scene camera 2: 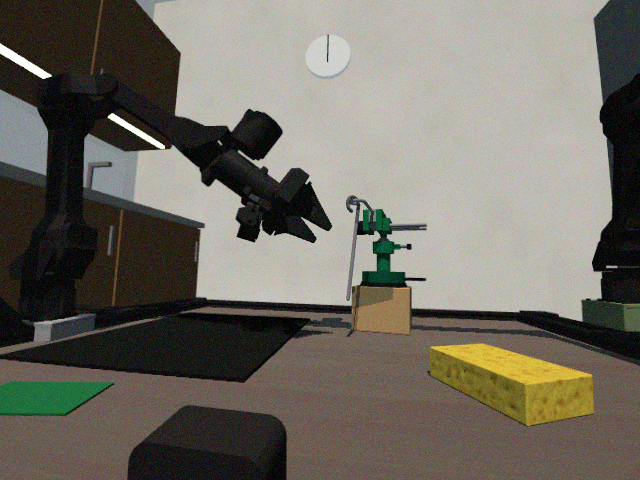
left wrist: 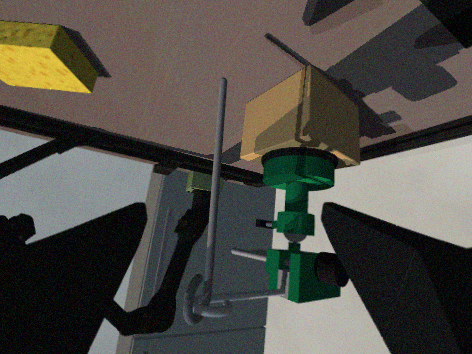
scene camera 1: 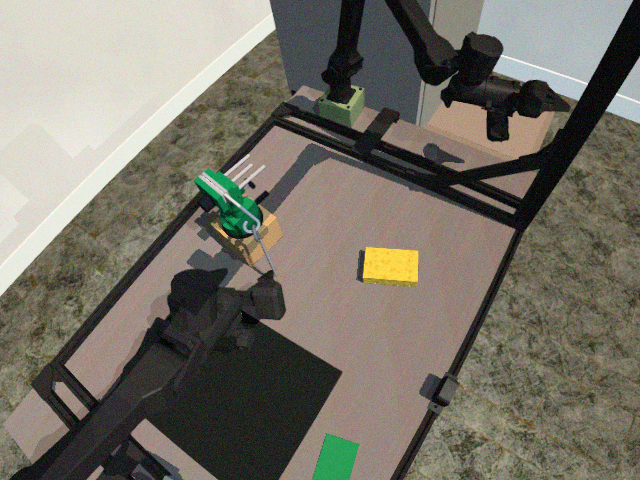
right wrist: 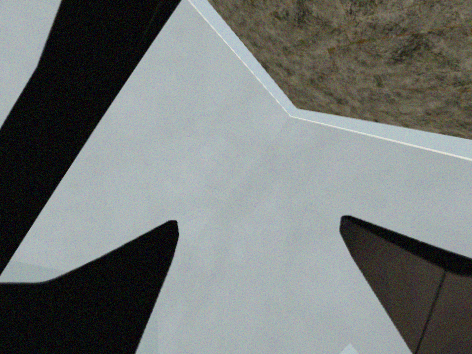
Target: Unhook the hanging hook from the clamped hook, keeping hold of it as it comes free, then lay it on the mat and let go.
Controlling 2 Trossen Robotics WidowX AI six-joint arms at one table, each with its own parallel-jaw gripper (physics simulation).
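Places are measured from the left arm's base along level axes (x ahead, y left, z up), in millimetres.
Pixels of known places: left gripper, fingertip midpoint: (scene camera 2: 322,235) (left wrist: 235,211) (scene camera 1: 249,271); right gripper, fingertip midpoint: (scene camera 1: 557,107) (right wrist: 258,225); left arm's base at its link origin: (scene camera 2: 44,317); right arm's base at its link origin: (scene camera 2: 625,302) (left wrist: 203,191) (scene camera 1: 341,94).
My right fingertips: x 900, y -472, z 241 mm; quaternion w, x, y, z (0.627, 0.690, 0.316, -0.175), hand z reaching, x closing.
Note:
For each thing: its top centre in the pictures, then the offset to it from my right fingertips. "spot": a spot on its surface instead. Level surfaces: height alone.
- grey hanging hook at its top centre: (left wrist: 186,329) (scene camera 1: 254,233) (scene camera 2: 349,194) 415 mm back, 461 mm left, 23 mm down
- clamped hook at a spot on its surface: (left wrist: 250,295) (scene camera 1: 239,208) spot: 371 mm back, 515 mm left, 32 mm down
- green vise at its top centre: (left wrist: 282,289) (scene camera 1: 224,172) (scene camera 2: 390,211) 308 mm back, 577 mm left, 24 mm down
- black mat at its surface level: 262 mm down
- wooden block at its top centre: (left wrist: 298,161) (scene camera 2: 383,286) (scene camera 1: 242,220) 320 mm back, 582 mm left, 182 mm down
- yellow sponge at its top centre: (scene camera 2: 499,358) (left wrist: 26,70) (scene camera 1: 391,263) 302 mm back, 244 mm left, 235 mm down
- green sheet at its top centre: (scene camera 2: 35,395) (scene camera 1: 335,463) 712 mm back, 231 mm left, 265 mm down
The grey hanging hook (scene camera 1: 265,252) (scene camera 2: 353,253) (left wrist: 216,175) hangs by its curled top from the clamped hook (scene camera 1: 241,206) (scene camera 2: 364,202) (left wrist: 250,295), its straight shank pointing down. A green vise (scene camera 1: 238,219) (scene camera 2: 383,262) (left wrist: 299,172) holds the clamped hook. The black mat (scene camera 1: 248,408) (scene camera 2: 170,343) lies on the table. My left gripper (scene camera 1: 248,273) (scene camera 2: 323,235) (left wrist: 235,211) is open and empty, a short gap left of the hanging hook in scene camera 2; the shank shows beyond and between its fingertips in the left wrist view. My right gripper (scene camera 1: 533,124) (right wrist: 258,225) is open and empty, far from the hooks.
The vise stands on a wooden block (scene camera 1: 268,232) (scene camera 2: 382,312) (left wrist: 330,117). A yellow sponge (scene camera 1: 390,265) (scene camera 2: 509,379) (left wrist: 45,60) lies right of it in both scene views. A green sheet (scene camera 1: 336,457) (scene camera 2: 51,397) lies near the mat. A black frame (scene camera 1: 475,206) edges the table.

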